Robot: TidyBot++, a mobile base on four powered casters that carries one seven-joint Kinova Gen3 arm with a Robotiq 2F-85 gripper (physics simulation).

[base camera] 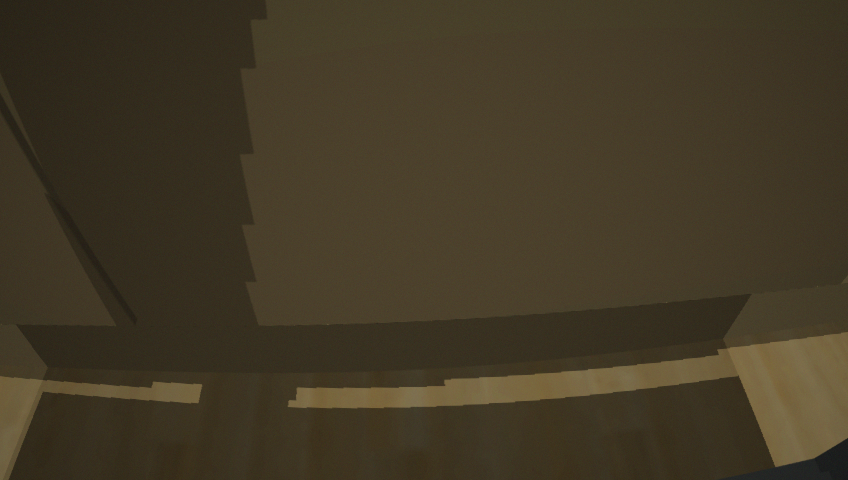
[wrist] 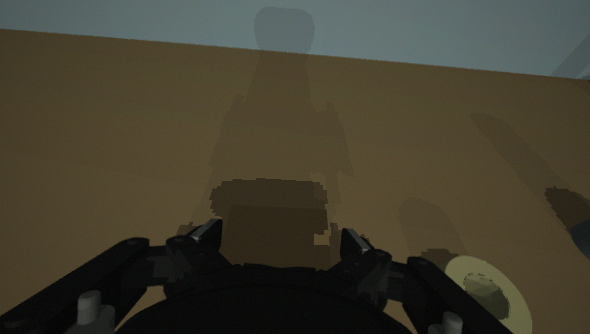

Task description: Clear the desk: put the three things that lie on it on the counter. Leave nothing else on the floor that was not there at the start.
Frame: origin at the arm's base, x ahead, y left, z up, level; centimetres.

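Seen in the pictures: gripper, between the fingertips: (wrist: 281, 236).
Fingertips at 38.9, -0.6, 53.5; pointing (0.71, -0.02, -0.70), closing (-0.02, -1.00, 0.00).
Pixels of each thing's middle, then the offset from my fingertips to it, as dx, dy, dz. "spot": a spot on its surface instead. Level surfaces: height alone.
- wooden counter top, height of its surface: dz -2.1
- dark brown box-like block, middle of its body: (wrist: 273, 297) -3.9, +0.3, +0.5
- cup, middle of its body: (wrist: 472, 299) -3.4, -13.1, -0.9
- dark blue thing, a spot on its surface: (wrist: 582, 240) spot: +1.7, -27.0, -1.5
- wooden floor, height of its surface: dz -93.1
My gripper (wrist: 281, 236) is open, low over the wooden counter top (wrist: 125, 125) in the wrist view. A dark brown box-like block (wrist: 275, 245) lies between the spread fingers, in shadow, with a strip of counter top showing beside the right finger; its near part is hidden by the gripper. A pale yellow round bowl or cup (wrist: 520, 317) stands to the right of the gripper, partly behind the right finger linkage. Part of a dark blue thing (wrist: 582, 240) shows at the right edge. The gripper and block do not show in the base camera view.
A blue-grey wall (wrist: 125, 20) is behind the counter's far edge. In the base camera view, a large brown cabinet front (base camera: 476, 178) stands close ahead, above a recessed base and the wooden floor (base camera: 416, 440). A dark blue edge (base camera: 833, 466) shows at the bottom right.
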